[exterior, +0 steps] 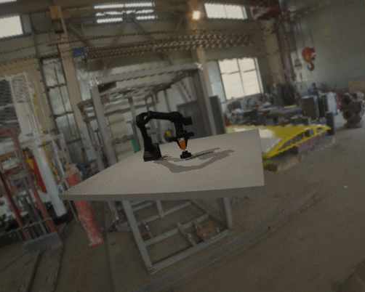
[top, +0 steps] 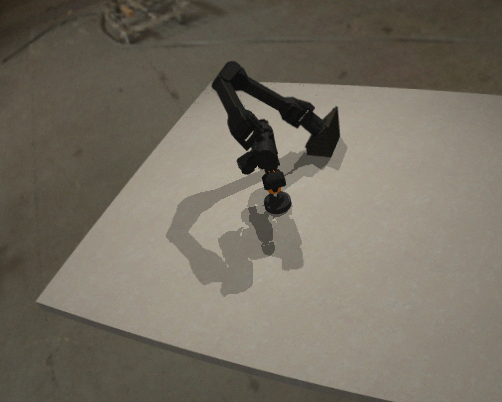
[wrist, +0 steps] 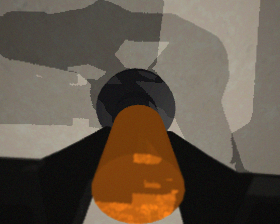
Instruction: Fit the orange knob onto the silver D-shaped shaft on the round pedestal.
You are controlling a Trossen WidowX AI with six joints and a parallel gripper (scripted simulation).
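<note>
Right now the round pedestal is 40 mm below my gripper tip. Also, from my gripper tip: orange knob 30 mm above.
</note>
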